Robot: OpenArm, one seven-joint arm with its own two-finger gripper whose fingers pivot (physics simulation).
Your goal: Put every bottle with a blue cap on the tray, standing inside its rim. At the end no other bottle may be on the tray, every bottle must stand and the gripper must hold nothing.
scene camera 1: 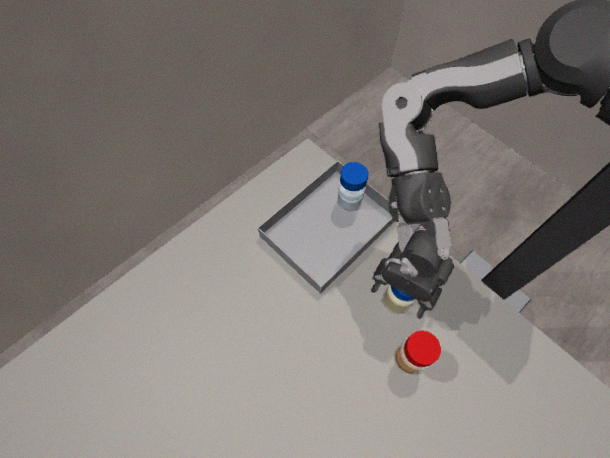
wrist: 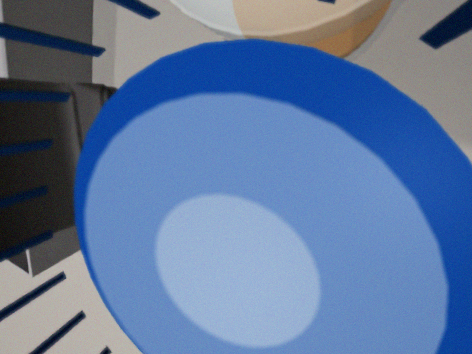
Observation:
In view: my gripper [scene camera 1: 401,293], a grey tray [scene camera 1: 317,238], a red-capped bottle [scene camera 1: 422,348] and a blue-capped bottle [scene camera 1: 354,175].
The wrist view does not show the red-capped bottle: it is out of frame. The wrist view misses the blue-capped bottle: it is out of frame.

